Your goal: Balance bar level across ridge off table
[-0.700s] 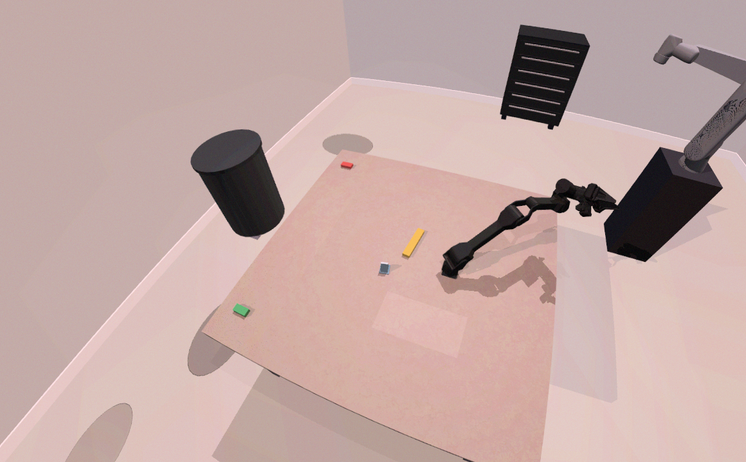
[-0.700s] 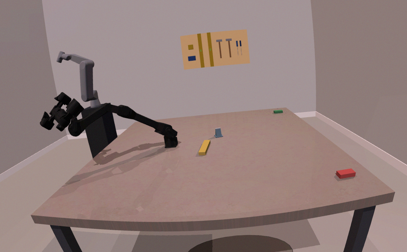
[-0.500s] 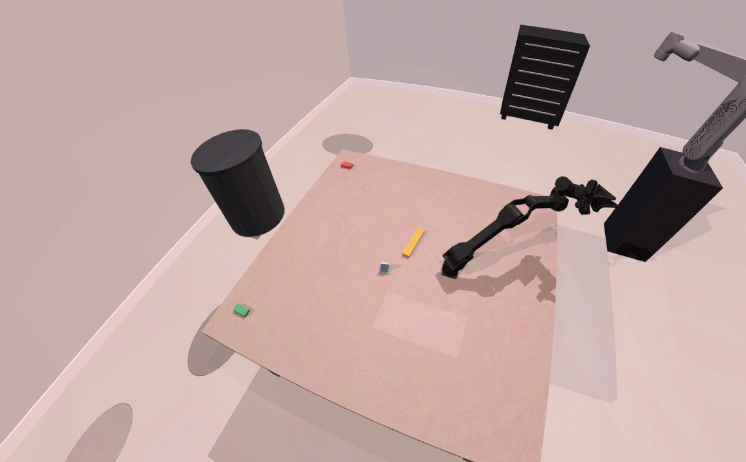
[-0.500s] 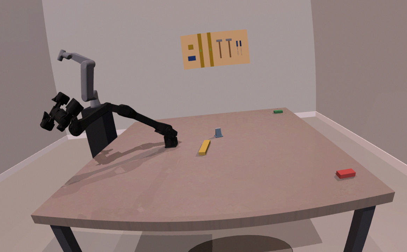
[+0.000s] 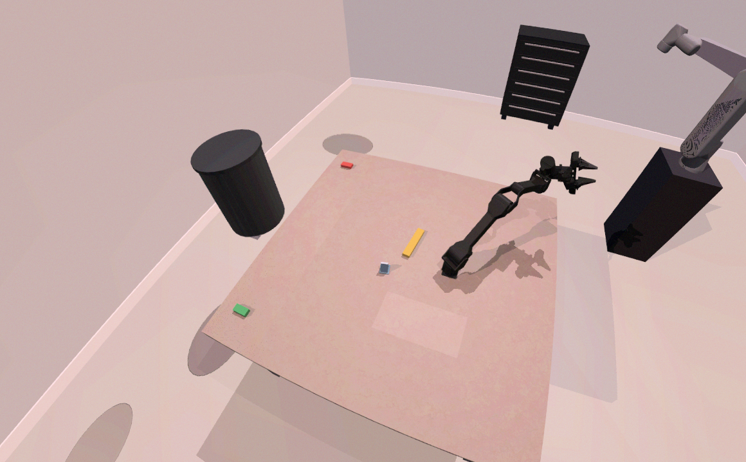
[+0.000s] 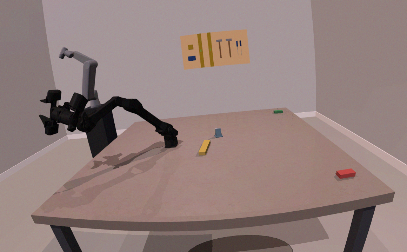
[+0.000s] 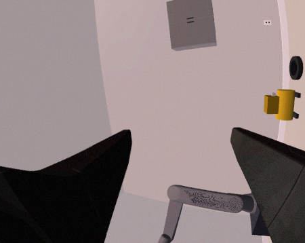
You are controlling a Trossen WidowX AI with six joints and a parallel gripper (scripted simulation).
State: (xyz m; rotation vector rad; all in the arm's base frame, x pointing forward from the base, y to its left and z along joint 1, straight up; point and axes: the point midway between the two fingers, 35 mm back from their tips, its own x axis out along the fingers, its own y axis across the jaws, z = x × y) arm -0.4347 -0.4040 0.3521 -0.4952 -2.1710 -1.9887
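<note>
The yellow bar lies 660 mm ahead of my gripper tip, 310 mm to the left of it and 360 mm below it. The rest, counted from my gripper tip: red block: 1210 mm ahead, 100 mm to the right, 360 mm below; then green block: 1210 mm ahead, 900 mm to the left, 360 mm below.
</note>
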